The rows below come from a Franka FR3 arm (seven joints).
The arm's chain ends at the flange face. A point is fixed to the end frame.
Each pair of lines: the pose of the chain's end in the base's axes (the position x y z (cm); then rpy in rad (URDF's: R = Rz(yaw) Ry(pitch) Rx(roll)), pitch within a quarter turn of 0, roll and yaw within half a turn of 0), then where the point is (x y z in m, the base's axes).
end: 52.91, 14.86, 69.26, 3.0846, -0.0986, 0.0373
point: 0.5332 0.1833 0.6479
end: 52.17, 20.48, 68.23, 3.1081, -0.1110, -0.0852
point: 0.5306 0.2397 0.6385
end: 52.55, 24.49, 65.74, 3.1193, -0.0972, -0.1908
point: 0.5375 0.2793 0.6139
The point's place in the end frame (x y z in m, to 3 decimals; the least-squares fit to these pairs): 0.001 -0.037 0.043
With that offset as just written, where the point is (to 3 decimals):
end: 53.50, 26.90, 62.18, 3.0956, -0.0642, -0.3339
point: 0.550 0.301 0.577
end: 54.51, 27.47, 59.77, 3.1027, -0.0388, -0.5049
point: 0.565 0.304 0.553
